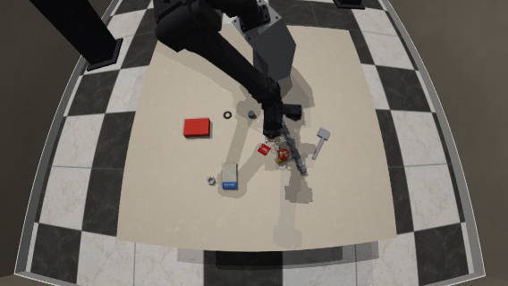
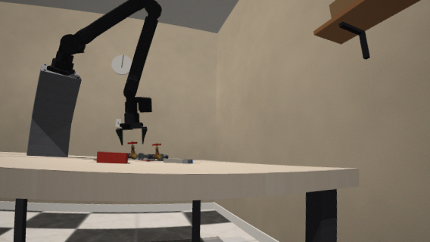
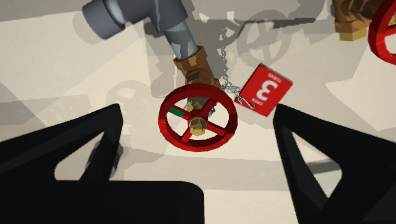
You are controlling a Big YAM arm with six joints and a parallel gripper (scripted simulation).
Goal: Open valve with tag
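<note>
My hand is 6 cm short of the red tag, 5 cm to the left of it and 8 cm above it. The rest, counted from my hand: blue box: 16 cm ahead, 21 cm to the right, 7 cm below; red block: 8 cm behind, 34 cm to the right, 7 cm below; grey hammer-like tool: 6 cm ahead, 23 cm to the left, 8 cm below.
</note>
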